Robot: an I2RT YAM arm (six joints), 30 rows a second.
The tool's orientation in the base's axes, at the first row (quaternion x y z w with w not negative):
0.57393, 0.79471, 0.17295, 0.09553
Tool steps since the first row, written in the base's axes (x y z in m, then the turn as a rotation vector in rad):
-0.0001, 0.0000, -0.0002, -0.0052, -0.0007, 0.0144
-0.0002, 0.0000, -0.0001, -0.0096, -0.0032, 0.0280
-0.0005, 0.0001, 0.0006, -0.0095, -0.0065, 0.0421
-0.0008, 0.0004, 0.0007, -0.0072, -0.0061, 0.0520
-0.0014, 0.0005, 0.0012, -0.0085, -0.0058, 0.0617
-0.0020, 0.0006, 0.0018, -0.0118, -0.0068, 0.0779
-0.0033, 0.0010, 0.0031, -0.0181, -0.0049, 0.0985
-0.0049, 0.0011, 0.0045, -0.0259, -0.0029, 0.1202
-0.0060, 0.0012, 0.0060, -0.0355, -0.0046, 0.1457
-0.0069, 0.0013, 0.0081, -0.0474, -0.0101, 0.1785
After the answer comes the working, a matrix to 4 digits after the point.
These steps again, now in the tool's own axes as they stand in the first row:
0.0000, -0.0002, 0.0001, 0.0017, 0.0008, -0.0152
0.0001, -0.0002, 0.0000, 0.0014, 0.0014, -0.0297
0.0003, -0.0002, -0.0007, -0.0011, 0.0060, -0.0432
0.0007, -0.0003, -0.0009, -0.0010, 0.0119, -0.0515
0.0010, -0.0006, -0.0015, 0.0001, 0.0146, -0.0608
0.0013, -0.0009, -0.0023, 0.0010, 0.0177, -0.0771
0.0022, -0.0014, -0.0038, 0.0058, 0.0206, -0.0980
0.0028, -0.0023, -0.0057, 0.0112, 0.0226, -0.1204
0.0034, -0.0026, -0.0074, 0.0139, 0.0235, -0.1475
0.0038, -0.0026, -0.0097, 0.0141, 0.0241, -0.1828

The tool's axes in the first row as the columns of a matrix, in the base's axes (rounded; the answer above uses it unrounded):
-0.3230, 0.8792, 0.3504
0.9453, 0.2814, 0.1652
0.0467, 0.3845, -0.9219

